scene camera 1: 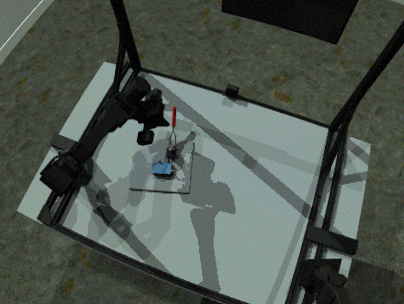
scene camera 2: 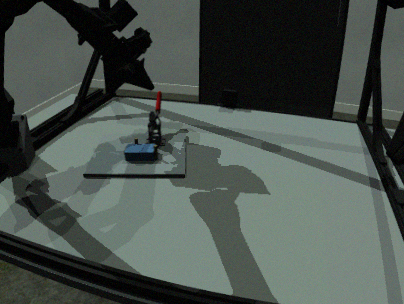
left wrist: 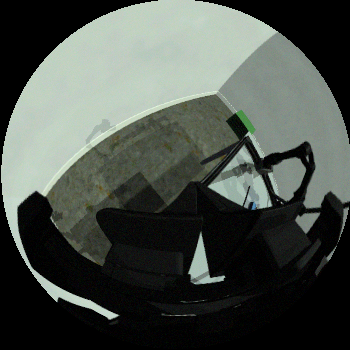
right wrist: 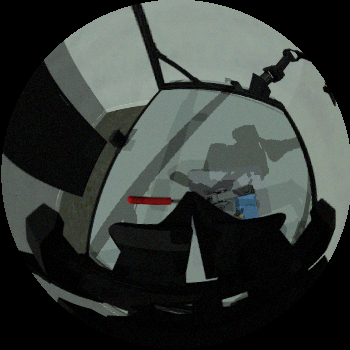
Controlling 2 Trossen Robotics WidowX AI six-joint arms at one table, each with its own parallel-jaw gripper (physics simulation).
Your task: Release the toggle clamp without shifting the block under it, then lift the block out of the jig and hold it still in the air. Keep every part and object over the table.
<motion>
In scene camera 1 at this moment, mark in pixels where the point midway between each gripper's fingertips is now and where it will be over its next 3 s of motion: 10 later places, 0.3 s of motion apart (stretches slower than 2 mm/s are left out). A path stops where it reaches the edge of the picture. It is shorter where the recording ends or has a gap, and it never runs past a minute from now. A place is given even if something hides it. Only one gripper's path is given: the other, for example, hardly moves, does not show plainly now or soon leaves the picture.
My right gripper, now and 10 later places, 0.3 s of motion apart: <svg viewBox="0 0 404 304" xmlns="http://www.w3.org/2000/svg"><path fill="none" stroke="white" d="M168 125L168 125L169 126L170 128L170 129L171 130L171 131L171 132L172 132L172 134L173 131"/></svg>
</motion>
